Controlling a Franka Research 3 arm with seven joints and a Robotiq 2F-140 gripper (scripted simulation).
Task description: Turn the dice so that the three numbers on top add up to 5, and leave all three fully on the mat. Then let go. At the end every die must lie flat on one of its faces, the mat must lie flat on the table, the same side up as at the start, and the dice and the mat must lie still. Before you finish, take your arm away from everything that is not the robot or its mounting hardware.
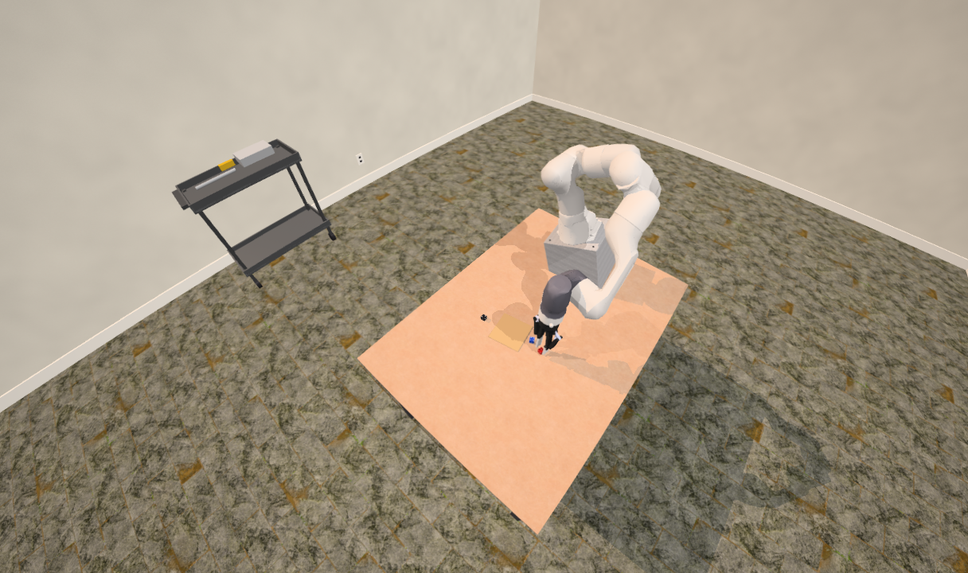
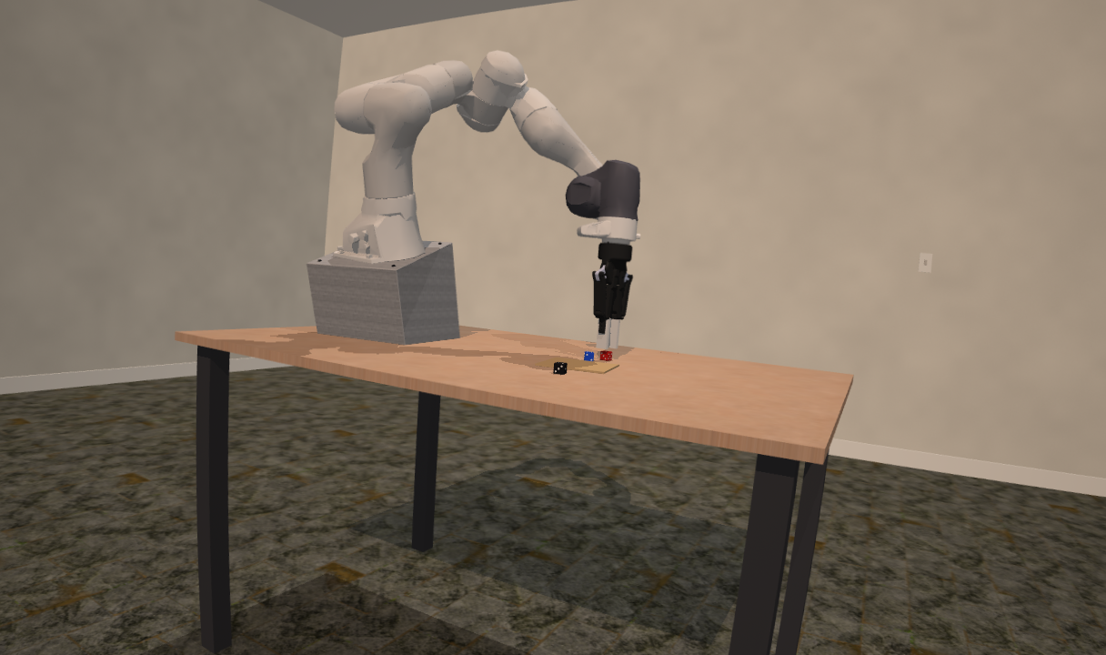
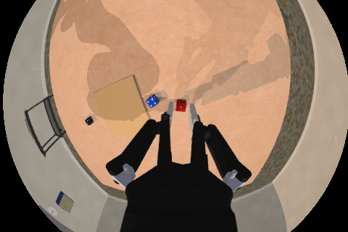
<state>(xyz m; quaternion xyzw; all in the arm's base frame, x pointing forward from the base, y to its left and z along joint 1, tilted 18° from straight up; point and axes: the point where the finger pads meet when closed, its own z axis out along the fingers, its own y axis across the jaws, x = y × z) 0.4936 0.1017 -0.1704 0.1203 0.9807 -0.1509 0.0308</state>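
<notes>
Now: the red die 5 cm below my hand. From my hand the other things lie so: blue die: 6 cm to the right, 5 cm below, 2 cm behind; black die: 29 cm to the right, 5 cm below, 1 cm ahead; tan mat: 15 cm to the right, 6 cm below.
</notes>
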